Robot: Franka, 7 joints.
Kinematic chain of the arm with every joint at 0, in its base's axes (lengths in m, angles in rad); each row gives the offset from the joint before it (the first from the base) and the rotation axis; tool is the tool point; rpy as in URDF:
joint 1: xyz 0 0 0.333 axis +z
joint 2: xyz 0 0 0 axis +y
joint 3: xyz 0 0 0.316 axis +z
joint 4: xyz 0.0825 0 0 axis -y
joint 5: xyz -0.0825 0 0.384 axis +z
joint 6: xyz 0 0 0 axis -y
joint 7: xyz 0.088 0 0 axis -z
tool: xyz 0 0 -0.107 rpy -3.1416 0 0
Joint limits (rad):
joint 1: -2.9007..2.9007
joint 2: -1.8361..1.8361
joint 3: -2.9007..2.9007
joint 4: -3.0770..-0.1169
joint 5: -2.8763..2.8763
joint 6: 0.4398..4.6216
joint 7: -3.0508..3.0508
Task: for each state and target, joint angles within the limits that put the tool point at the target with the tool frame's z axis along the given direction. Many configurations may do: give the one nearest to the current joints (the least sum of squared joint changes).
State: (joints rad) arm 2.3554 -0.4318 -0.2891 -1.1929 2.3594 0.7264 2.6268
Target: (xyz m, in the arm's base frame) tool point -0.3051 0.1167 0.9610 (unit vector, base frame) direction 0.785 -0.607 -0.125
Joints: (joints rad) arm 2.5469 0.2096 0.1213 -0.8262 2.7141 0.4398 2.6268
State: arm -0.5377 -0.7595 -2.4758 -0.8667 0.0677 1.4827 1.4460
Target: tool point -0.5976 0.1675 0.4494 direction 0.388 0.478 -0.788
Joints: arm -0.5799 -0.3522 -2.6567 -1.5640 -0.7004 1.4685 1.4460
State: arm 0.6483 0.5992 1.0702 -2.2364 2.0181 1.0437 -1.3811
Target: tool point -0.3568 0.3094 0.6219 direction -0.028 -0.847 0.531
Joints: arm 0.7892 0.2637 1.5051 -1.9545 1.7014 0.7815 -1.3811
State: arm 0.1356 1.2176 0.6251 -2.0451 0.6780 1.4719 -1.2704
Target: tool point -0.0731 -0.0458 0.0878 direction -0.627 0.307 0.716
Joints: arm 0.4372 1.3690 -0.2224 -2.8029 0.3642 1.5446 -1.2704
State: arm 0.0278 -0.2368 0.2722 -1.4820 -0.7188 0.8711 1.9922
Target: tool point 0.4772 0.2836 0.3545 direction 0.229 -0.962 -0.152
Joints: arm 0.3558 0.3701 0.4419 -1.8891 -1.2120 1.1705 1.9922
